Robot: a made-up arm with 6 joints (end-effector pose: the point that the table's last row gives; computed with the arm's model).
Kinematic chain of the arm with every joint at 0, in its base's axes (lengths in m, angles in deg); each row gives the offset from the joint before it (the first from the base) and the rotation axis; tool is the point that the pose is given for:
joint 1: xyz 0 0 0.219 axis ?
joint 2: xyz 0 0.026 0 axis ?
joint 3: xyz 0 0 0.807 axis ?
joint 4: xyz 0 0 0.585 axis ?
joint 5: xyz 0 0 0 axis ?
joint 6: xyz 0 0 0.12 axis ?
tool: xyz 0 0 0
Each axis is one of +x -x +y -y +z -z.
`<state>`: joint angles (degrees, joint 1 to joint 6).
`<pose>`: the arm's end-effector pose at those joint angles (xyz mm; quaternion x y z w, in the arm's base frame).
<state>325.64 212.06 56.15 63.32 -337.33 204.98</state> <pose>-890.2 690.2 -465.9 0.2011 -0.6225 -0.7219 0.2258</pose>
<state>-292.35 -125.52 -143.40 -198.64 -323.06 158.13</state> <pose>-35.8 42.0 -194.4 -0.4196 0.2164 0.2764 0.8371</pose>
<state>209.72 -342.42 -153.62 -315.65 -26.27 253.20</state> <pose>176.6 113.6 463.4 -0.6257 -0.7356 -0.2466 0.0811</pose>
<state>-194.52 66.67 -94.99 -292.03 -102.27 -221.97</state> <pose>-402.2 189.6 1010.3 -0.5053 0.6520 0.2294 0.5166</pose>
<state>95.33 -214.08 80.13 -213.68 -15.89 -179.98</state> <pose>-1.1 -71.4 -915.8 0.7950 -0.3461 0.3134 0.3874</pose>
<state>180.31 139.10 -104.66 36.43 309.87 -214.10</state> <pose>-841.8 24.1 196.8 -0.2393 0.0616 -0.0522 0.9676</pose>
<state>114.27 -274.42 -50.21 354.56 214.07 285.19</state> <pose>-453.3 926.7 715.9 0.8222 0.0177 0.1926 0.5353</pose>
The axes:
joint 1: +z
joint 2: +y
joint 3: +y
joint 4: +z
joint 5: +y
joint 6: +z

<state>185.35 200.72 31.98 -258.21 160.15 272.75</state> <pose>659.3 -4.4 -828.5 0.2087 -0.4461 0.0469 0.8690</pose>
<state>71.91 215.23 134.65 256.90 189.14 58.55</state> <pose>-211.0 -502.6 19.8 -0.6945 -0.7074 -0.0597 0.1167</pose>
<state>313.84 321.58 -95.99 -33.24 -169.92 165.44</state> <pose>-542.8 619.4 512.0 0.4068 -0.2058 0.8688 0.1932</pose>
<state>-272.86 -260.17 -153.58 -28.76 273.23 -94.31</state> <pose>-70.8 259.7 346.4 0.9126 -0.0590 -0.2581 0.3116</pose>
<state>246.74 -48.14 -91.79 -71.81 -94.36 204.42</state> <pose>500.8 811.3 292.8 -0.4720 0.5902 -0.6424 0.1275</pose>
